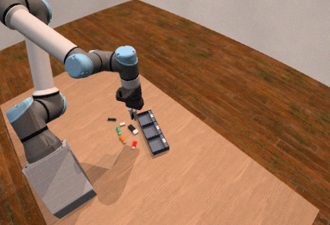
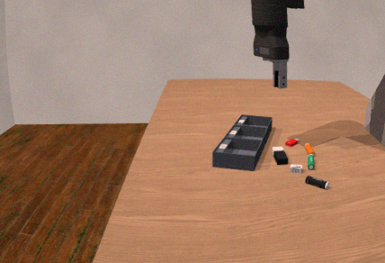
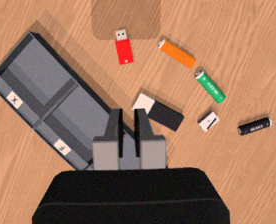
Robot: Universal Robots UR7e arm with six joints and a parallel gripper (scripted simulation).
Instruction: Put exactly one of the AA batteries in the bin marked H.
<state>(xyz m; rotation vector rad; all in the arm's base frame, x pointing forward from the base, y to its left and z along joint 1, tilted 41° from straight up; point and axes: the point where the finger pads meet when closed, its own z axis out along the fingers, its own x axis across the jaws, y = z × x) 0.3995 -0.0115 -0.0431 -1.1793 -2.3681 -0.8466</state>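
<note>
Now: hand 14 cm above the dark three-compartment bin, 7 cm short of it and 3 cm to the left of it. Also, from my hand: black-and-white block 15 cm below, 4 cm to the left; orange battery 15 cm below, 8 cm behind, 2 cm to the left; red piece 15 cm below, 5 cm behind, 4 cm to the right.
</note>
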